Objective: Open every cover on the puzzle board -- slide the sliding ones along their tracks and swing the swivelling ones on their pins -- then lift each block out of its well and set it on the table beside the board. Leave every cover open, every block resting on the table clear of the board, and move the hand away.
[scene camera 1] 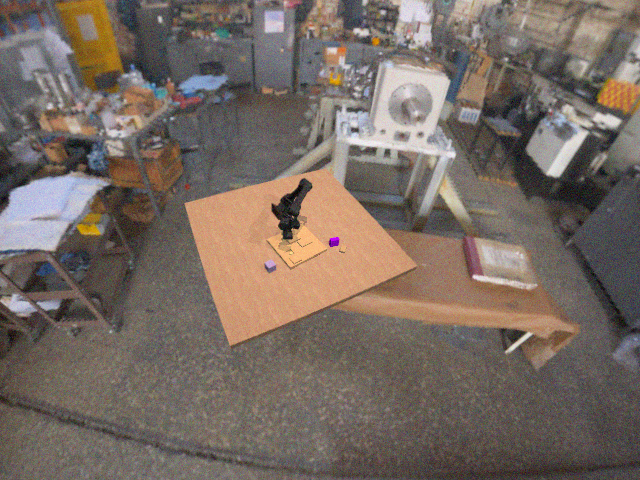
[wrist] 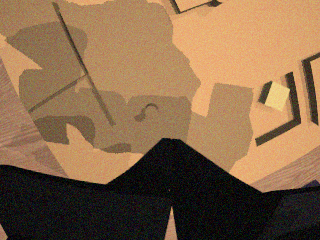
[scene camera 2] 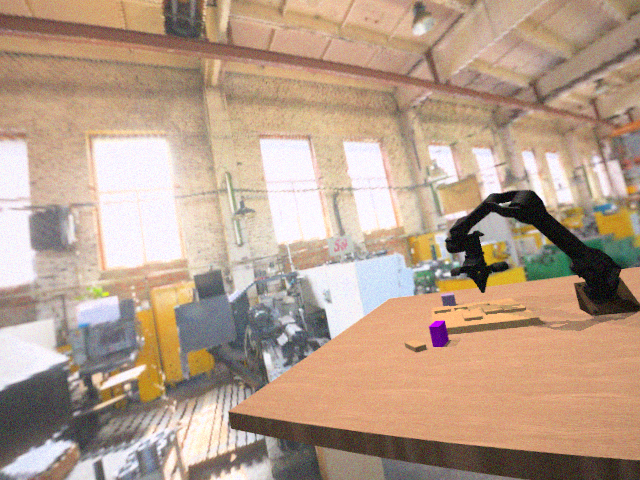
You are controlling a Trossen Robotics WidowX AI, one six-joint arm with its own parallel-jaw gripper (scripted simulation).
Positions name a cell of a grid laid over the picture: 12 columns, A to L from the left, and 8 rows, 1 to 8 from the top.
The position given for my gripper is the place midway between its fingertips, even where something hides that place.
Note:
My gripper (scene camera 2: J5) is shut and holds nothing. Further things: a tan puzzle board (scene camera 2: I6).
My gripper is seen too in the wrist view (wrist: G5). The tan puzzle board is seen too in scene camera 1 (scene camera 1: F5) and in the wrist view (wrist: I3).

